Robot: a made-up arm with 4 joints. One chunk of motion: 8 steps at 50 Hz.
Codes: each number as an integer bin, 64 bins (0 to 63) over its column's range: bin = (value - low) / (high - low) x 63, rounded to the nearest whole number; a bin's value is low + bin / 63 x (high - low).
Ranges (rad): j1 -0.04..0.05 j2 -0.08..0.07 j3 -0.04..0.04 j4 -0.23..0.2
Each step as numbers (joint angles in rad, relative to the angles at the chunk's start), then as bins.
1 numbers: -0.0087 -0.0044 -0.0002 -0.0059
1 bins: 22 32 31 33
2 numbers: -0.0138 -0.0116 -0.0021 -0.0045
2 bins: 18 29 30 33
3 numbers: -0.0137 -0.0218 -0.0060 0.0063
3 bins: 18 24 27 35
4 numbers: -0.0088 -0.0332 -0.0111 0.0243
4 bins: 22 20 23 37
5 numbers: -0.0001 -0.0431 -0.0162 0.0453
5 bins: 28 15 19 40
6 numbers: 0.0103 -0.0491 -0.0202 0.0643
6 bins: 35 13 16 43
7 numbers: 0.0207 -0.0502 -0.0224 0.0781
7 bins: 42 13 14 45
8 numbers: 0.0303 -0.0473 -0.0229 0.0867
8 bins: 49 14 13 46
